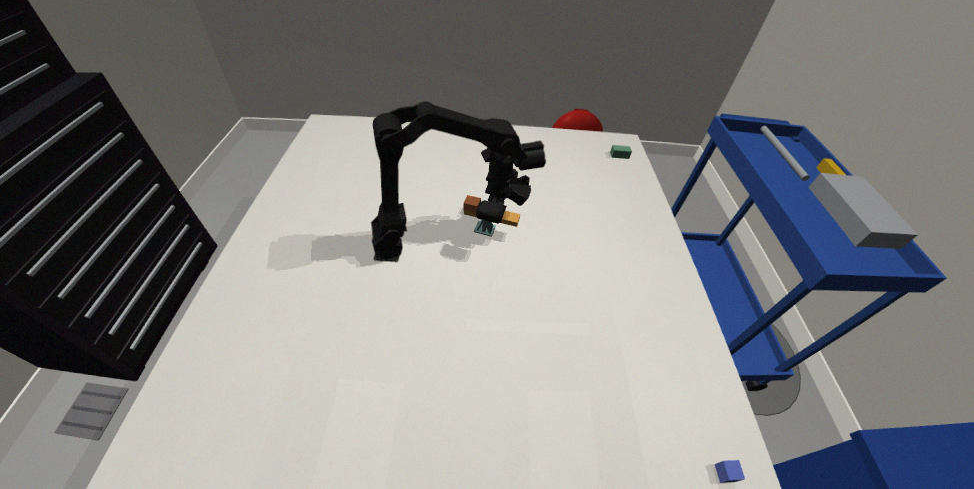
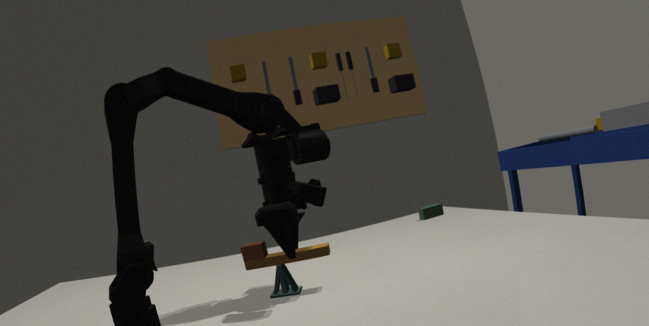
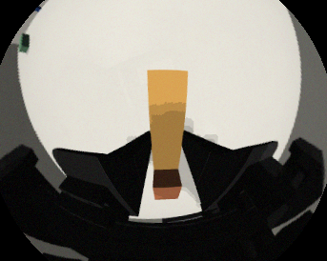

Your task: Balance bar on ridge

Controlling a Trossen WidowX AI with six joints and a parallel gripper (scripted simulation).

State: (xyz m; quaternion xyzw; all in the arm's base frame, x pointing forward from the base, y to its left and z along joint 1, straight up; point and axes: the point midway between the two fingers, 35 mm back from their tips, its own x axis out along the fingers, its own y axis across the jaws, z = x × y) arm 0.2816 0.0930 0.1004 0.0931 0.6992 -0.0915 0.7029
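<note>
Right now the orange bar is 40 mm behind my gripper tip, 10 mm to the left of it and 10 mm above it. From my gripper tip the other things lie so: green block (460 mm ahead, 410 mm to the left, 50 mm below); blue block (460 mm ahead, 590 mm to the right, 50 mm below).
</note>
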